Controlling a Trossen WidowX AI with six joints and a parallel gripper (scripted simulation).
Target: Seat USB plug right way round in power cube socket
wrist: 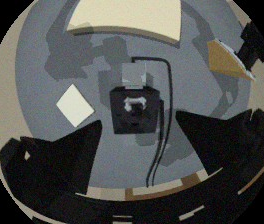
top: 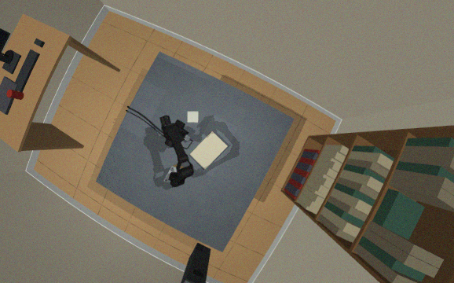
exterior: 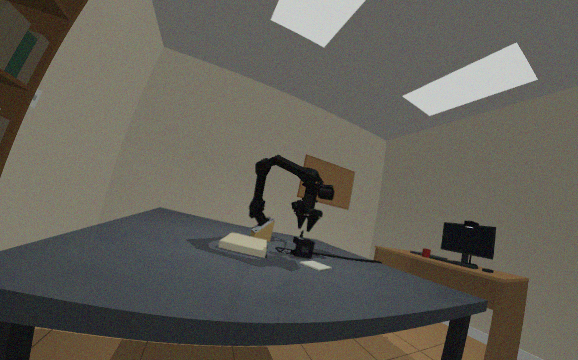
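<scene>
Now: the usb plug 20 mm below my gripper tip. Also, from my gripper tip: cream book: 30 mm behind, 240 mm to the right, 100 mm below; then white card: 160 mm ahead, 10 mm to the right, 110 mm below.
</scene>
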